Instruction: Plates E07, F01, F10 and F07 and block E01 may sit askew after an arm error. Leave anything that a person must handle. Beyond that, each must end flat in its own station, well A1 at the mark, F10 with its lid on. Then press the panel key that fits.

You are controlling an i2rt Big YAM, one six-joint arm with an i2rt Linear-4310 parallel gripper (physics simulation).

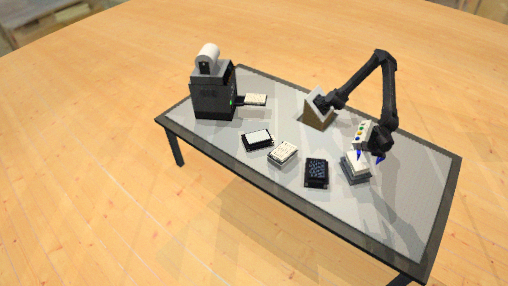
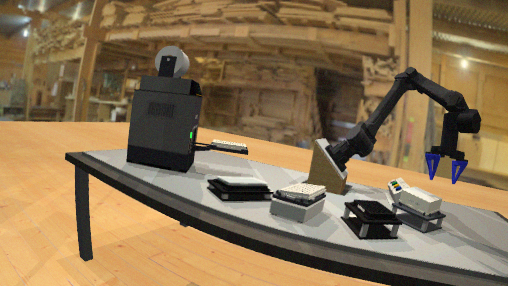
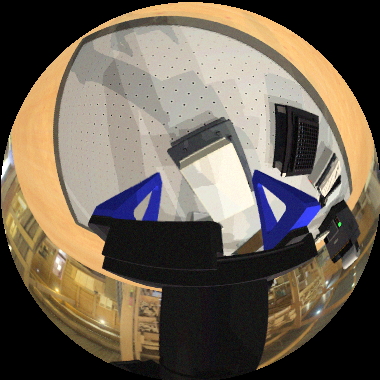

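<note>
My open, empty gripper (image 1: 369, 157) (image 2: 443, 180) (image 3: 207, 173) hangs above and beside a white block (image 1: 356, 162) (image 2: 420, 199) (image 3: 217, 177), which lies on a raised grey station (image 2: 425, 223). A black plate (image 1: 316, 169) (image 2: 372, 209) (image 3: 306, 142) sits on a black stand. A cream plate (image 1: 283, 151) (image 2: 302, 191) looks slightly tilted on a light grey stand (image 2: 295, 211). A white-topped plate (image 1: 258, 136) (image 2: 240, 182) sits on a low black stand. Another cream plate (image 1: 255, 98) (image 2: 229, 145) lies on the machine's arm. Labels and well marks are unreadable. The key panel (image 1: 362, 132) (image 2: 395, 187) has coloured keys.
A tall dark machine (image 1: 212, 97) (image 2: 162, 125) (image 3: 340, 227) with a white roll and green light stands at the table's far left. The robot's wedge-shaped base mount (image 1: 315, 117) (image 2: 325, 175) stands behind the plates. The key panel stands just behind the white block's station.
</note>
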